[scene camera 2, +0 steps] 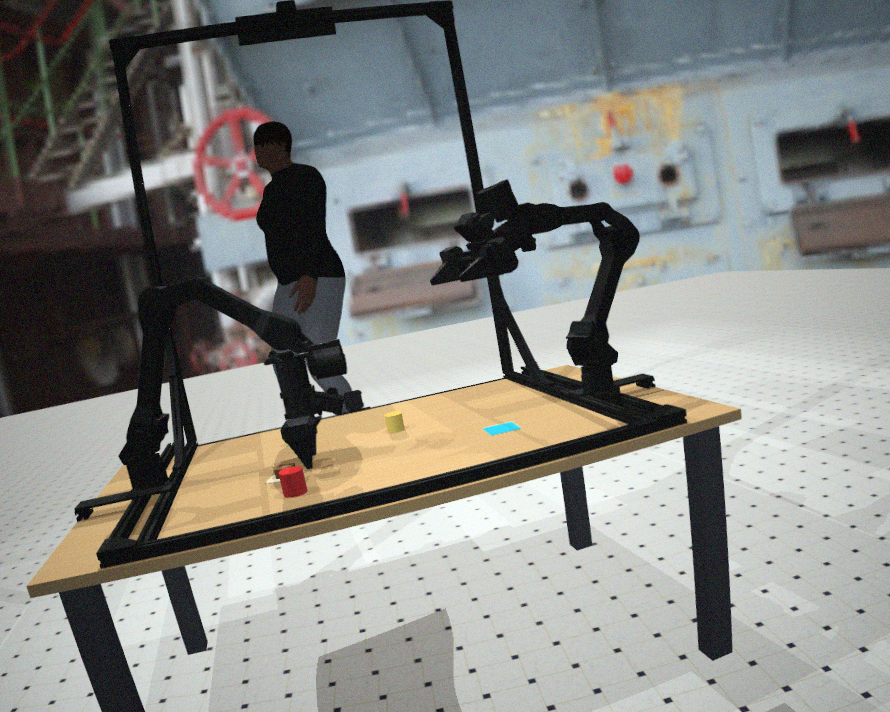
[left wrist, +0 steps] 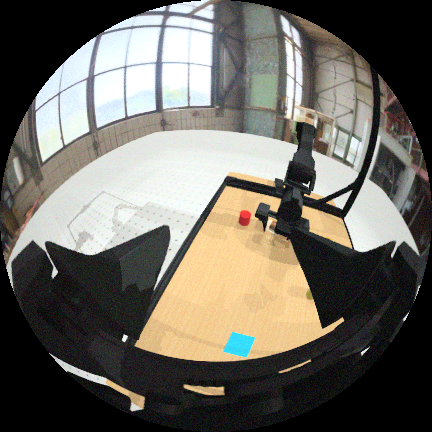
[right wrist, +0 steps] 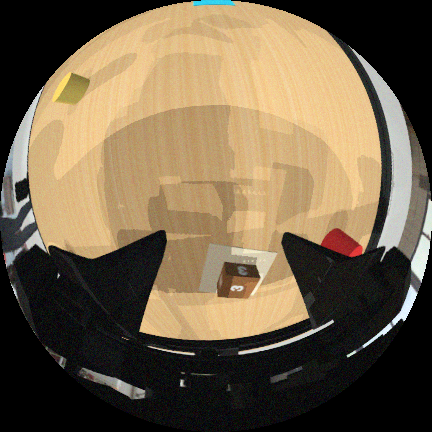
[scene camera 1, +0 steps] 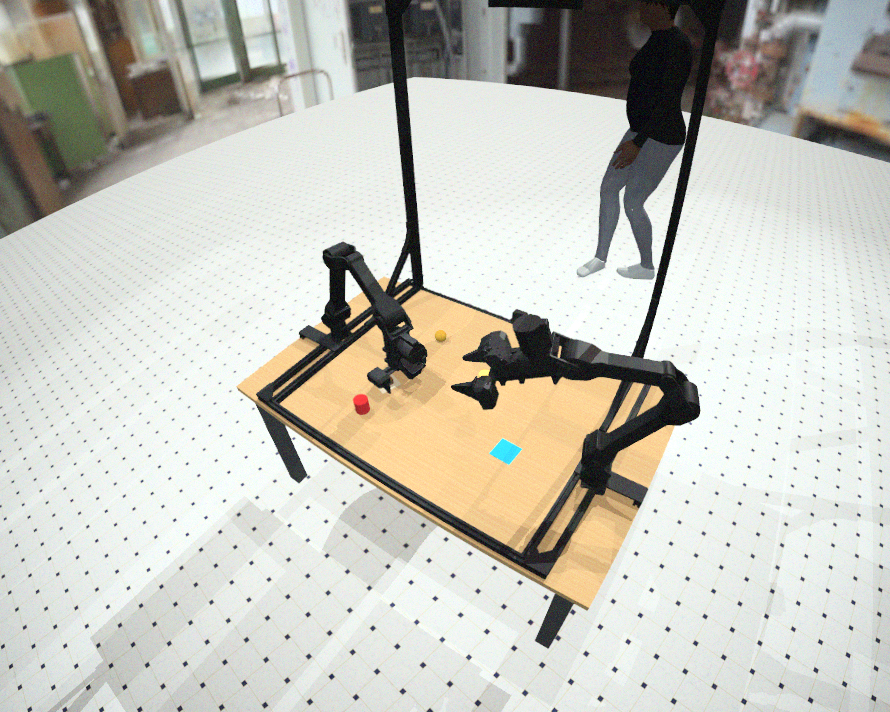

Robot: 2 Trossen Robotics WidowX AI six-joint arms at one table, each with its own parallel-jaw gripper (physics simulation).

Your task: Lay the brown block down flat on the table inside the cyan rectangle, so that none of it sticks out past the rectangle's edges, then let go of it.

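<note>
The brown block, with a white 3 on its visible faces, stands on a white square in the right wrist view. Scene camera 2 shows it partly, behind a red cylinder. My right gripper is open, pointing down above the table close to the block, which shows between its fingers in its wrist view but is not held. The cyan rectangle lies bare on the table. My left gripper is open and empty, high above the table.
The red cylinder stands beside the white square. A yellow cylinder stands farther back, partly hidden by the left gripper in scene camera 1. An orange-yellow ball lies behind the right gripper. Black rails border the table.
</note>
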